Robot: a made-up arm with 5 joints. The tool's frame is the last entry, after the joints. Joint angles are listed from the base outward.
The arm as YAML. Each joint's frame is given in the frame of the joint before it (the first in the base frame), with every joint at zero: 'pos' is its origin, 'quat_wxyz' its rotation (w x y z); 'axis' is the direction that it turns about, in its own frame. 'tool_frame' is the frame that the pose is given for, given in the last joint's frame.
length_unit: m
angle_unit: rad
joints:
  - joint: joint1
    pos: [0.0, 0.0, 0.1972]
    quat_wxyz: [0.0, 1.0, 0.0, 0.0]
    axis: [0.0, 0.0, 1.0]
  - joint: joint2
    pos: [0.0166, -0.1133, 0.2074]
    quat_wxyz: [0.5, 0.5, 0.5, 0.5]
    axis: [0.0, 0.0, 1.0]
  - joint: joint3
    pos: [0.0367, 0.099, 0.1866]
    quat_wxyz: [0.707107, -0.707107, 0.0, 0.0]
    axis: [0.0, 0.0, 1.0]
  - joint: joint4
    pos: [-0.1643, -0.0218, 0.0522]
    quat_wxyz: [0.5, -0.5, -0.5, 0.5]
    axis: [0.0, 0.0, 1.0]
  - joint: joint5
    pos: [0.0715, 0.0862, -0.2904]
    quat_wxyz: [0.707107, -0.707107, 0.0, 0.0]
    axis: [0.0, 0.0, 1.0]
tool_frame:
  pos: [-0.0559, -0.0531, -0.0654]
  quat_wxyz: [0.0, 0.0, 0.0, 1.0]
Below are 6 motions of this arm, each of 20 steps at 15 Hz.
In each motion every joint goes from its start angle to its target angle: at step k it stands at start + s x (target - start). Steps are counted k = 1, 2, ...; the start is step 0. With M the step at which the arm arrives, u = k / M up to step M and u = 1 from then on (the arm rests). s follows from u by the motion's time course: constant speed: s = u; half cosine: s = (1 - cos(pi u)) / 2; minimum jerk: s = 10 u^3 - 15 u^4 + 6 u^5.
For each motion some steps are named. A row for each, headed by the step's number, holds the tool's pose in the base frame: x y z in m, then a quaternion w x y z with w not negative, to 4 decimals.
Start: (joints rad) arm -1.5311 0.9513 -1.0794 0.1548 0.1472
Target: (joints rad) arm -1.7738 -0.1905 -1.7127 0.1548 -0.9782
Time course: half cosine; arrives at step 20
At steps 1, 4, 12, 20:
1: -0.1674 0.2686 -0.1381 0.1598 0.3829 0.0923 0.9051
4: -0.1646 0.2734 -0.1398 0.1771 0.3320 0.0929 0.9219
12: -0.1611 0.3011 -0.1421 0.2695 0.0207 0.0150 0.9627
20: -0.1668 0.3133 -0.1413 0.3058 -0.1430 -0.0944 0.9366

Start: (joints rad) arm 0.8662 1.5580 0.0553 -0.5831 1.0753
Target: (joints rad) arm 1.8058 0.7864 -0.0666 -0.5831 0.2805
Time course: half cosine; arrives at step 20
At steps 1, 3, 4, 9, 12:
1: 0.3131 0.0873 -0.0980 0.7068 0.2214 -0.6547 -0.1507
3: 0.3145 0.0678 -0.1045 0.7113 0.2073 -0.6487 -0.1740
4: 0.3146 0.0512 -0.1099 0.7144 0.1953 -0.6433 -0.1942
9: 0.2818 -0.0763 -0.1475 0.7121 0.1016 -0.5917 -0.3639
12: 0.2249 -0.1519 -0.1680 0.6793 0.0377 -0.5457 -0.4892

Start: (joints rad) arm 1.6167 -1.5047 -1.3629 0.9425 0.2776
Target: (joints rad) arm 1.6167 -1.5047 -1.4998 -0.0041 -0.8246
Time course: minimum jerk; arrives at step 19
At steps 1, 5, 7, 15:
1: -0.0135 -0.2654 0.0121 0.3482 0.1215 0.9276 -0.0600
5: -0.0202 -0.2707 0.0104 0.3945 0.0570 0.9144 -0.0704
7: -0.0267 -0.2790 0.0075 0.4508 -0.0197 0.8876 -0.0923
15: -0.0335 -0.3294 -0.0007 0.6419 -0.2681 0.6514 -0.3030

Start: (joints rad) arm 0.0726 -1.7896 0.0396 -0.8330 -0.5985
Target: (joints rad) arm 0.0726 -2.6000 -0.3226 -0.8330 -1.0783
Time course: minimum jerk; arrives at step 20
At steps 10, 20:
10: 0.2386 0.0852 0.2025 0.5673 -0.6938 -0.4158 0.1549
20: 0.2715 0.1755 0.1974 0.4859 -0.7636 -0.3804 0.1903

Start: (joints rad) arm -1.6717 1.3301 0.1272 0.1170 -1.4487
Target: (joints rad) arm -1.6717 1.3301 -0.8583 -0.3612 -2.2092
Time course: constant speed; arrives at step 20
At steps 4, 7, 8, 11, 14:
4: -0.2082 0.1982 -0.2545 0.7849 -0.0272 0.6159 0.0619
7: -0.2112 0.2178 -0.2578 0.7816 0.0109 0.6214 0.0532
8: -0.2126 0.2245 -0.2584 0.7790 0.0232 0.6246 0.0504
11: -0.2181 0.2447 -0.2586 0.7665 0.0582 0.6381 0.0430
14: -0.2256 0.2651 -0.2563 0.7476 0.0893 0.6570 0.0380

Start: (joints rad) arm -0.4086 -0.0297 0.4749 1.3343 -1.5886
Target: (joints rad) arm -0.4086 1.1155 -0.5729 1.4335 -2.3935
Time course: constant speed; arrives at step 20
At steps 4, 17, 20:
4: 0.2076 -0.0068 -0.1716 0.5705 -0.4785 0.4370 -0.5045
17: 0.2663 0.1770 -0.2278 0.7752 -0.4337 0.3253 -0.3242
20: 0.2743 0.2224 -0.2128 0.8198 -0.3778 0.2933 -0.3150

